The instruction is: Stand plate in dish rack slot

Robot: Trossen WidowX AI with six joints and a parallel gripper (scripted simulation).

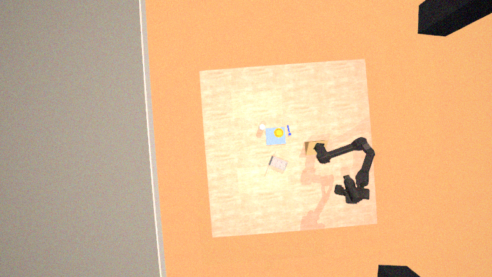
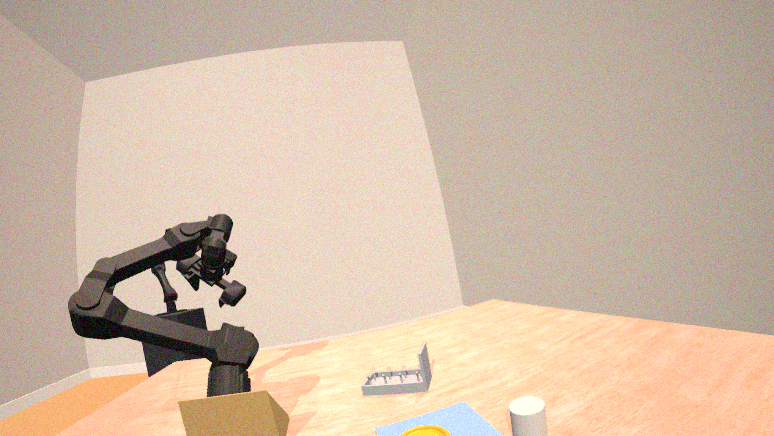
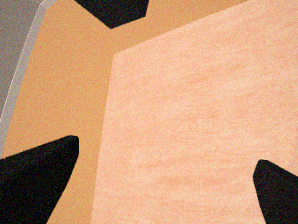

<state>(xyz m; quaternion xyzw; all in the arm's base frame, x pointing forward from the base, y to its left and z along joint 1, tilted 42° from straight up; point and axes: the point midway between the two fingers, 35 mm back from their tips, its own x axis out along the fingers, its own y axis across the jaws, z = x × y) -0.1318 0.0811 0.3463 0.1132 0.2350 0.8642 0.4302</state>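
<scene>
My gripper tip is 470 mm short of the yellow plate, 390 mm to the left of it and 220 mm above it. From my gripper tip the other things lie so: blue spoon: 410 mm to the right, 390 mm ahead, 230 mm below; light blue mat: 490 mm ahead, 370 mm to the right, 230 mm below; grey dish rack: 450 mm ahead, 210 mm below, 160 mm to the right.
</scene>
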